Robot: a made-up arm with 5 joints.
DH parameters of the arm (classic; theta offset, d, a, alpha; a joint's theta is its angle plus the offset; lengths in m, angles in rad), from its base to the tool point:
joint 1: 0 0.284 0 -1.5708
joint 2: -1.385 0 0.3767 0
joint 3: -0.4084 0 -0.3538 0
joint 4: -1.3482 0 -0.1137 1.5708
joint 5: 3.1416 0.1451 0 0
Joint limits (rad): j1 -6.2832..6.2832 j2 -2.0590..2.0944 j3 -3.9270..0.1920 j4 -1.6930..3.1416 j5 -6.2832..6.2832
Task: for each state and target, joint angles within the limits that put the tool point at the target. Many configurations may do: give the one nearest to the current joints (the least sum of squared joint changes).
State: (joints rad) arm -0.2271 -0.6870 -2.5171 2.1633 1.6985
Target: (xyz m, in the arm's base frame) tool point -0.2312 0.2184 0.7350
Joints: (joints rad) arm -0.7569 -1.2549 -2.1565 2.7347 1.6985
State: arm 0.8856 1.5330 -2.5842 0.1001 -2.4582
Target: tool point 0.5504 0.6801 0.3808
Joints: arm 0.8904 1.4519 -2.8244 -0.1960 -2.4582
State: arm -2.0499 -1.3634 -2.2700 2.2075 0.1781
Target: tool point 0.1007 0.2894 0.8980
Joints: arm -1.9056 -1.1254 -2.2889 2.0567 0.1781
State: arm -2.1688 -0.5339 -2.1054 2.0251 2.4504
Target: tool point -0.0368 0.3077 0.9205
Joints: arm -1.4518 -1.0692 -2.3786 2.0192 2.4504
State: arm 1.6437 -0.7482 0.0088 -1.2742 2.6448
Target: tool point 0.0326 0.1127 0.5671
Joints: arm 1.2892 -0.8833 0.0735 -1.3611 2.6448
